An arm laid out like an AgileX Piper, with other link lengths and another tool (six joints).
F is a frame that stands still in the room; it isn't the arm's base.
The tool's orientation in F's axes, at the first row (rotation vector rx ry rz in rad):
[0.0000 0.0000 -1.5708]
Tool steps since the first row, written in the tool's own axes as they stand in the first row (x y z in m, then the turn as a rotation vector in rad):
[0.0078 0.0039 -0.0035 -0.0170 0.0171 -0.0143]
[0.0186 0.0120 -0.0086 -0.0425 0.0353 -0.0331]
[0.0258 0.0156 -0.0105 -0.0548 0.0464 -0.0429]
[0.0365 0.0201 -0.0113 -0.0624 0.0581 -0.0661]
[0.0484 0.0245 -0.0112 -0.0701 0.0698 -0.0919]
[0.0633 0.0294 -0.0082 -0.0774 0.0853 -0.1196]
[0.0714 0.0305 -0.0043 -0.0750 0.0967 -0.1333]
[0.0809 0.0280 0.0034 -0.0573 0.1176 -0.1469]
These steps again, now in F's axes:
[0.0039 -0.0078 -0.0035 0.0171 0.0170 -0.0143]
[0.0120 -0.0186 -0.0086 0.0353 0.0425 -0.0331]
[0.0156 -0.0258 -0.0105 0.0464 0.0548 -0.0429]
[0.0201 -0.0365 -0.0113 0.0581 0.0624 -0.0661]
[0.0245 -0.0484 -0.0112 0.0698 0.0701 -0.0919]
[0.0294 -0.0633 -0.0082 0.0853 0.0774 -0.1196]
[0.0305 -0.0714 -0.0043 0.0967 0.0750 -0.1333]
[0.0280 -0.0809 0.0034 0.1176 0.0573 -0.1469]

